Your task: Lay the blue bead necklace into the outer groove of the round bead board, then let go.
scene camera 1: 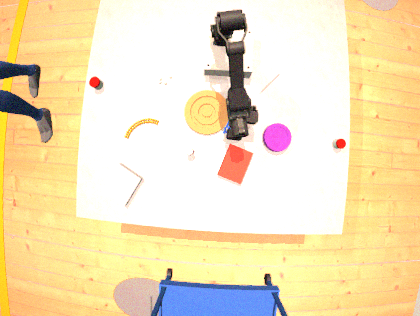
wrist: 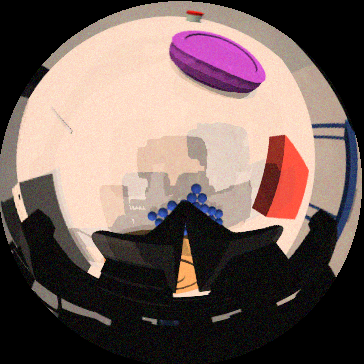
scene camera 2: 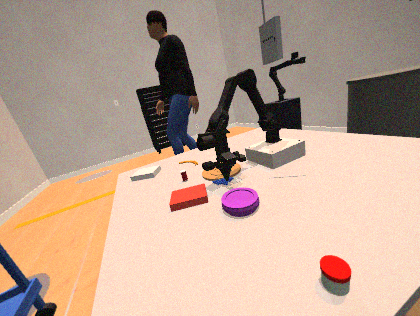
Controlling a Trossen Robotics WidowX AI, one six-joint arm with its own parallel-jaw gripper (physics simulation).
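Places are measured from the arm's base along level axes (x ahead, y left, z up), in metres.
Where they show: gripper, fingertip midpoint: (wrist: 184, 205) (scene camera 2: 227, 180); arm's base at its link origin: (scene camera 2: 273, 141).
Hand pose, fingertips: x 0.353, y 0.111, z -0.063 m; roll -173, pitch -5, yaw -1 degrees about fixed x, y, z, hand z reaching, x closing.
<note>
Each offset is from my fingertips to the top centre of the thing.
The blue bead necklace (scene camera 1: 227, 128) (scene camera 2: 220, 182) (wrist: 196, 189) lies bunched on the table beside the round bead board @[0.002 m up, 0.032 m back, 0.134 m right] (scene camera 1: 195, 112) (scene camera 2: 210, 176) (wrist: 188, 272). My gripper (scene camera 1: 233, 137) (scene camera 2: 226, 181) (wrist: 184, 205) is shut, its fingertips low among the beads. In the wrist view, beads show on both sides of the fingertips, and a bit of blue shows through the narrow gap behind them. No bead shows pinched between the tips. The fingers hide part of the necklace. The board's near edge, with its ring grooves, is partly under the arm in the first scene view.
A red box @[0.020 m up, 0.180 m ahead, 0.016 m left] (scene camera 1: 235, 165) (scene camera 2: 189, 197) (wrist: 290, 180) and a purple round dish @[0.028 m up, 0.043 m ahead, 0.185 m left] (scene camera 1: 277, 137) (scene camera 2: 240, 201) (wrist: 217, 60) stand near the gripper. A yellow beaded arc (scene camera 1: 142, 126) (scene camera 2: 188, 162) lies beyond the board. Red-topped jars @[0.038 m up, 0.117 m back, 0.672 m right] (scene camera 1: 95, 82) @[0.032 m up, 0.030 m ahead, 0.491 m left] (scene camera 1: 340, 143) (scene camera 2: 335, 272) stand farther out.
</note>
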